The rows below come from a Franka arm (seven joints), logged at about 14 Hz.
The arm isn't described. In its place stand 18 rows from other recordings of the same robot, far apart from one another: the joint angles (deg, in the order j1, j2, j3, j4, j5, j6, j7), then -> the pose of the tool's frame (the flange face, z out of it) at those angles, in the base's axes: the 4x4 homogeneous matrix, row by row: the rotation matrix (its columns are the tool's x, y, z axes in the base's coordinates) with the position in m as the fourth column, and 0 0 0 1 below.
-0.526 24.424 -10.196 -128.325 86.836 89.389 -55.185 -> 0.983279 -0.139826 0.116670 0.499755; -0.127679 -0.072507 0.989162 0.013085; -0.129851 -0.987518 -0.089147 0.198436; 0 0 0 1
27.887 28.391 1.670 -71.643 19.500 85.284 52.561 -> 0.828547 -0.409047 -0.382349 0.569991; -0.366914 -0.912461 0.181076 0.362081; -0.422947 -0.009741 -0.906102 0.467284; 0 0 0 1
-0.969 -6.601 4.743 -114.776 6.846 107.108 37.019 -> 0.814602 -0.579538 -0.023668 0.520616; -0.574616 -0.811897 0.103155 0.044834; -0.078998 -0.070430 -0.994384 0.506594; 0 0 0 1
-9.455 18.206 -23.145 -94.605 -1.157 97.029 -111.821 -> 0.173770 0.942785 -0.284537 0.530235; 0.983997 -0.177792 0.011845 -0.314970; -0.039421 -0.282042 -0.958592 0.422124; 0 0 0 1
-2.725 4.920 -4.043 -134.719 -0.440 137.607 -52.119 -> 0.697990 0.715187 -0.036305 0.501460; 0.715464 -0.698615 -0.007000 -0.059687; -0.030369 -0.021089 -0.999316 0.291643; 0 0 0 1
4.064 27.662 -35.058 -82.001 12.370 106.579 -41.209 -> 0.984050 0.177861 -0.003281 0.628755; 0.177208 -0.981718 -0.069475 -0.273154; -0.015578 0.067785 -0.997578 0.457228; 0 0 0 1
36.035 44.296 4.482 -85.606 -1.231 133.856 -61.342 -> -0.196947 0.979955 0.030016 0.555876; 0.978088 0.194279 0.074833 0.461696; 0.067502 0.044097 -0.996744 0.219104; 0 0 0 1
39.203 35.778 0.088 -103.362 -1.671 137.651 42.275 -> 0.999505 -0.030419 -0.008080 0.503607; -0.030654 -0.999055 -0.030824 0.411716; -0.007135 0.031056 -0.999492 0.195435; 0 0 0 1
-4.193 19.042 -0.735 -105.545 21.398 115.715 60.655 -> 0.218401 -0.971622 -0.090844 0.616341; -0.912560 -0.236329 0.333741 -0.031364; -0.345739 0.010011 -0.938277 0.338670; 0 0 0 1
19.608 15.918 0.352 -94.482 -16.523 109.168 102.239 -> 0.219311 -0.972061 0.083662 0.609988; -0.938653 -0.233608 -0.253687 0.199324; 0.266144 -0.022894 -0.963661 0.451625; 0 0 0 1
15.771 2.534 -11.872 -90.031 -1.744 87.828 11.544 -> 0.988257 -0.130948 -0.078738 0.561070; -0.134742 -0.989861 -0.044946 0.037394; -0.072054 0.055027 -0.995882 0.596976; 0 0 0 1
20.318 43.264 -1.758 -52.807 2.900 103.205 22.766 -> 0.991765 -0.068089 0.108476 0.723607; -0.075681 -0.994846 0.067483 0.256858; 0.103322 -0.075137 -0.991806 0.452924; 0 0 0 1
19.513 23.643 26.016 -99.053 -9.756 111.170 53.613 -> 0.989119 -0.079472 -0.123807 0.470223; -0.091635 -0.991168 -0.095864 0.427111; -0.115095 0.106166 -0.987665 0.351468; 0 0 0 1
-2.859 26.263 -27.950 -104.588 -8.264 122.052 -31.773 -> 0.957283 0.157967 -0.242190 0.549848; 0.099358 -0.966286 -0.237529 -0.310432; -0.271546 0.203319 -0.940704 0.304069; 0 0 0 1
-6.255 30.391 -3.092 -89.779 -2.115 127.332 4.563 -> 0.969928 -0.214344 0.115311 0.696474; -0.206642 -0.975523 -0.075189 -0.110134; 0.128605 0.049100 -0.990480 0.347481; 0 0 0 1
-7.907 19.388 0.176 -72.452 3.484 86.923 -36.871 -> 0.871969 0.483537 -0.076561 0.642664; 0.488551 -0.869504 0.072671 -0.080751; -0.031431 -0.100771 -0.994413 0.559886; 0 0 0 1
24.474 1.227 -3.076 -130.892 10.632 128.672 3.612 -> 0.978195 0.182180 -0.099724 0.473987; 0.193151 -0.974475 0.114413 0.191406; -0.076335 -0.131180 -0.988415 0.339093; 0 0 0 1
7.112 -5.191 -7.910 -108.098 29.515 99.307 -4.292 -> 0.998475 -0.047405 -0.028286 0.530756; -0.027075 -0.867086 0.497423 0.035228; -0.048107 -0.495899 -0.867047 0.549141; 0 0 0 1
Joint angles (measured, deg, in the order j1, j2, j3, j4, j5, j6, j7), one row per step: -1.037, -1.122, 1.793, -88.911, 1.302, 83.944, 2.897; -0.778, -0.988, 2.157, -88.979, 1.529, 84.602, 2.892; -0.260, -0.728, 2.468, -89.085, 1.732, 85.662, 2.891; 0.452, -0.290, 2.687, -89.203, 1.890, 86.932, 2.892; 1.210, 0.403, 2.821, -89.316, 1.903, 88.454, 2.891; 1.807, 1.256, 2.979, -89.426, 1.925, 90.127, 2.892; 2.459, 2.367, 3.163, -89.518, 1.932, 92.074, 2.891; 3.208, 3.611, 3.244, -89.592, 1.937, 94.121, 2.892; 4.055, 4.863, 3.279, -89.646, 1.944, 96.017, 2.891; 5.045, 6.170, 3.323, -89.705, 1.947, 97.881, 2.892; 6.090, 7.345, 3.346, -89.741, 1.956, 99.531, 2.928
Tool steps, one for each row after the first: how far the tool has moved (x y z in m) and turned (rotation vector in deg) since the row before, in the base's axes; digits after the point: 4 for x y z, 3 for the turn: 0.0018, 0.0063, -0.0009, 0.234, -0.451, 0.620; 0.0031, 0.0083, -0.0018, 0.231, -0.687, 0.807; 0.0042, 0.0092, -0.0033, 0.210, -0.705, 0.894; 0.0058, 0.0087, -0.0053, 0.092, -0.712, 0.843; 0.0068, 0.0076, -0.0067, 0.122, -0.703, 0.697; 0.0082, 0.0086, -0.0087, 0.138, -0.735, 0.768; 0.0087, 0.0088, -0.0099, 0.152, -0.718, 0.754; 0.0080, 0.0096, -0.0102, 0.147, -0.577, 0.811; 0.0075, 0.0114, -0.0110, 0.144, -0.484, 0.960; 0.0060, 0.0119, -0.0100, 0.141, -0.422, 0.964
